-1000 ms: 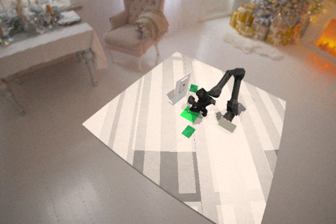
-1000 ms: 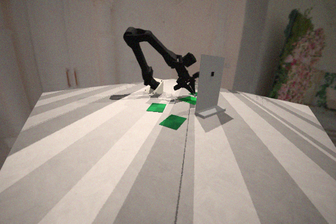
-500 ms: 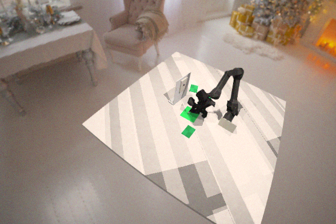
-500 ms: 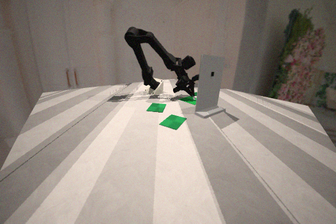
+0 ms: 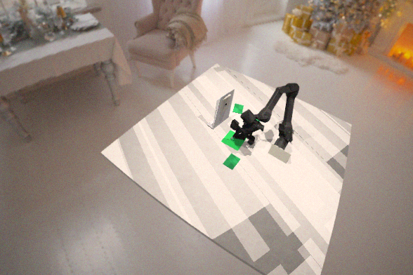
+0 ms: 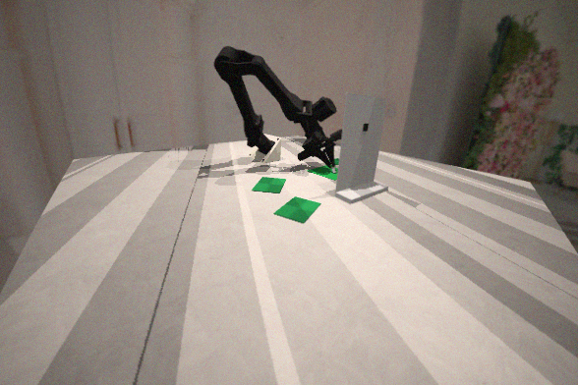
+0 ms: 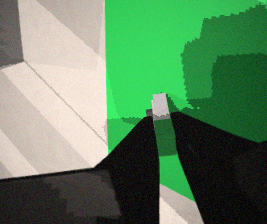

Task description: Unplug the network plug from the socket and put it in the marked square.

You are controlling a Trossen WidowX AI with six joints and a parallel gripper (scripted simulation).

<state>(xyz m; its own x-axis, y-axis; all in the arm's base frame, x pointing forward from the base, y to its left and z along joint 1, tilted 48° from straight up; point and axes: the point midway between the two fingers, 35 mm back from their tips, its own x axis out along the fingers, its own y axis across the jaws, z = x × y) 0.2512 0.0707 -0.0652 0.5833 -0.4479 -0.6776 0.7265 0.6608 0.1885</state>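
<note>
Right now my gripper tip is right at the network plug. The rest, counted from my gripper tip: upright panel 15 cm ahead, 9 cm above, 6 cm to the right.
</note>
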